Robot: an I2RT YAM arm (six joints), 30 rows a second.
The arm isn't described. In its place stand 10 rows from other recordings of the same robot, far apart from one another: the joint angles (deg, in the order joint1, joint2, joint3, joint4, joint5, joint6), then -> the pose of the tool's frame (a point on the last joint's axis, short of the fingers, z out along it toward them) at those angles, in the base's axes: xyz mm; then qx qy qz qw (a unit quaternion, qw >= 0).
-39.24, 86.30, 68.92, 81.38, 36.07, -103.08 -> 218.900 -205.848 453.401 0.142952 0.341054 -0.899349 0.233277
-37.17, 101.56, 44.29, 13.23, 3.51, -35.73 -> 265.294 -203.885 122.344 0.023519 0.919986 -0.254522 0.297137
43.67, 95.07, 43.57, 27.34, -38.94, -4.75 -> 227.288 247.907 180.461 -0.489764 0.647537 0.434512 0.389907
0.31, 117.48, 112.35, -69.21, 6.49, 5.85 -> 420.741 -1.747 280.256 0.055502 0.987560 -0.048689 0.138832
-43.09, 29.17, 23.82, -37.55, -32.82, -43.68 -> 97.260 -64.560 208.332 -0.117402 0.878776 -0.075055 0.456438
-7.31, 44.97, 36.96, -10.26, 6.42, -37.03 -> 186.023 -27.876 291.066 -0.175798 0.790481 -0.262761 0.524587
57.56, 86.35, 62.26, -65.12, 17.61, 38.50 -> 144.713 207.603 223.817 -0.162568 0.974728 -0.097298 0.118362
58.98, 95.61, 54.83, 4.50, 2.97, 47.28 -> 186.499 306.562 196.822 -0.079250 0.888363 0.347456 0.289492
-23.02, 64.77, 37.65, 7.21, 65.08, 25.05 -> 205.100 -122.223 263.728 0.563192 0.504538 -0.431726 0.491801
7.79, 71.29, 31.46, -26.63, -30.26, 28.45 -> 199.416 45.388 156.670 0.117083 0.939269 0.304091 0.107678
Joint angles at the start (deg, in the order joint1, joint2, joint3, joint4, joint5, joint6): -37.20 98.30 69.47 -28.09 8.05 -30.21
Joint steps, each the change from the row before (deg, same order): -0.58 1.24 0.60 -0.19 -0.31 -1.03; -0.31 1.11 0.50 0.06 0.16 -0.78; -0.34 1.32 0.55 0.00 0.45 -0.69; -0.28 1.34 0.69 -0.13 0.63 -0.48; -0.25 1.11 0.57 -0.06 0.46 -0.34; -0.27 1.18 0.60 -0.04 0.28 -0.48; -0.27 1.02 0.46 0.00 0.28 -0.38; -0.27 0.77 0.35 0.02 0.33 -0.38; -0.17 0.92 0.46 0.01 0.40 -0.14; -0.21 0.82 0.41 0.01 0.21 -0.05
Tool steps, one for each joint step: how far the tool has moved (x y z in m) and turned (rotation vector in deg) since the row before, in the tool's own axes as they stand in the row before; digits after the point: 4 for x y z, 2 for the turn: 0.0009 -0.0026 0.0061 -0.45 0.77 -0.66; 0.0001 -0.0015 0.0054 -0.03 0.66 -0.59; 0.0005 -0.0016 0.0066 0.10 1.01 -0.51; 0.0000 -0.0016 0.0063 0.21 1.10 -0.36; 0.0000 -0.0013 0.0053 0.14 0.85 -0.22; -0.0001 -0.0013 0.0057 -0.02 0.77 -0.35; 0.0003 -0.0012 0.0052 0.01 0.72 -0.24; 0.0005 -0.0013 0.0040 0.13 0.62 -0.22; -0.0001 -0.0008 0.0045 0.12 0.66 -0.07; 0.0001 -0.0009 0.0041 0.01 0.53 0.06
